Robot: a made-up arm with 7 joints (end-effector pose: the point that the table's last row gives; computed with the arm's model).
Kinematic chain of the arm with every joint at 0, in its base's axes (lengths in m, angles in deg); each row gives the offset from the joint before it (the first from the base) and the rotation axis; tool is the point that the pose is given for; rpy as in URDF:
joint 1: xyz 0 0 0.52 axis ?
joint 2: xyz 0 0 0 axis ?
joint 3: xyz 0 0 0.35 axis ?
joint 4: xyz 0.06 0 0 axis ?
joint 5: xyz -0.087 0 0.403 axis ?
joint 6: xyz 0 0 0 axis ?
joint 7: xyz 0.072 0 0 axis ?
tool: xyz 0 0 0 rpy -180 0 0
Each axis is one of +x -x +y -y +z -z.
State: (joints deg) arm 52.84 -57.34 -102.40 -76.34 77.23 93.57 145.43
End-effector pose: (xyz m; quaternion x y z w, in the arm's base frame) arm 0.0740 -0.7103 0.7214 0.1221 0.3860 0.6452 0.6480
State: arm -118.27 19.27 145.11 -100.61 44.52 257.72 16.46
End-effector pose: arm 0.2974 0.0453 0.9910 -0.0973 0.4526 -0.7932 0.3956
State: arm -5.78 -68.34 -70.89 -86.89 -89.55 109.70 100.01
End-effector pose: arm -0.4054 -0.4499 0.8719 -0.0919 -0.9228 0.3376 0.1611
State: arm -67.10 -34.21 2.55 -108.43 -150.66 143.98 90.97
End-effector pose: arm 0.1516 -0.2292 0.9982 0.3525 -0.1257 0.3432 0.8615
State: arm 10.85 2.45 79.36 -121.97 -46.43 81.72 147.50
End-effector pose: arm 0.0126 0.5059 0.6822 0.8058 -0.3387 0.4750 0.1011
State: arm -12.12 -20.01 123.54 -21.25 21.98 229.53 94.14
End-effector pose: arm -0.2476 0.1182 1.1910 0.1230 0.0043 0.3888 0.9131
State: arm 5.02 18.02 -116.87 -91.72 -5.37 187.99 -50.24
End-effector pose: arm -0.0014 -0.4129 1.0539 0.5869 -0.1903 -0.0030 0.7870
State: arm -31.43 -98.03 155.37 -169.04 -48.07 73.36 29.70
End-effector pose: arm 0.1627 0.0251 0.3407 -0.2376 -0.0142 0.0570 0.9696
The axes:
joint 1: +z
joint 2: +y
joint 3: +z
joint 4: -y
joint 5: +z
joint 6: -y
joint 7: -z

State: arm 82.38 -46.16 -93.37 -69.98 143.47 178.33 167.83
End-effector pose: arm 0.3680 -0.4724 0.8284 0.6094 -0.1266 0.7623 0.1775
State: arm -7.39 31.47 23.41 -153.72 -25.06 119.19 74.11
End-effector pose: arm 0.2974 0.1246 0.3316 0.8422 -0.2163 -0.3458 0.3527
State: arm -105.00 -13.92 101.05 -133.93 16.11 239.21 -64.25
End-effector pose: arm 0.4010 0.0079 0.7000 0.5521 0.2696 0.5982 0.5145
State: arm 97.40 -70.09 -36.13 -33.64 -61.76 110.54 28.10
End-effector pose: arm 0.2089 -0.6574 0.9845 -0.6017 0.3805 -0.5639 0.4184
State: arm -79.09 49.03 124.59 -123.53 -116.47 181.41 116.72
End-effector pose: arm 0.2958 0.1196 0.8563 -0.6960 -0.1244 -0.4656 0.5323
